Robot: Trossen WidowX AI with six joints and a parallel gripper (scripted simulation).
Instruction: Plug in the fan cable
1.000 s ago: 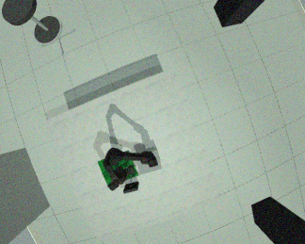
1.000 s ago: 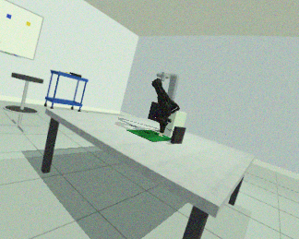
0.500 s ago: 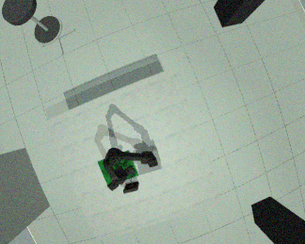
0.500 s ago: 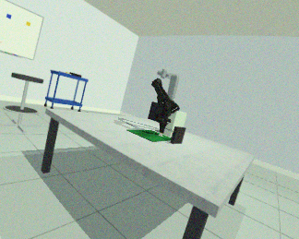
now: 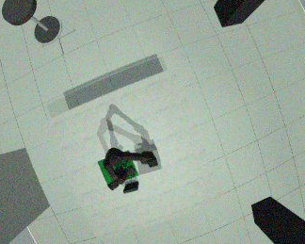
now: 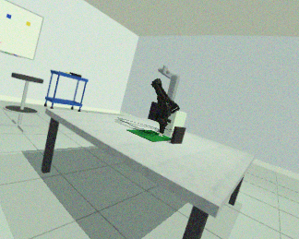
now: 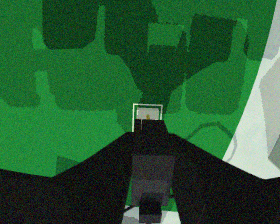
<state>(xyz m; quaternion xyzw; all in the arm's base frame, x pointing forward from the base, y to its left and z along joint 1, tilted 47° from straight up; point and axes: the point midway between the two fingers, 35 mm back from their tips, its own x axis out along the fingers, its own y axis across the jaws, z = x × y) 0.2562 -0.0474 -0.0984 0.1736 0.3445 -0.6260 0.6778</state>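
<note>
Now: the green board 80 mm ahead of my gripper tip, 20 mm to the right of it and 50 mm below it. The rest, counted from my gripper tip: fan: 150 mm to the left, 20 mm above; then dark fan plug: 10 mm to the left, 10 mm above.
</note>
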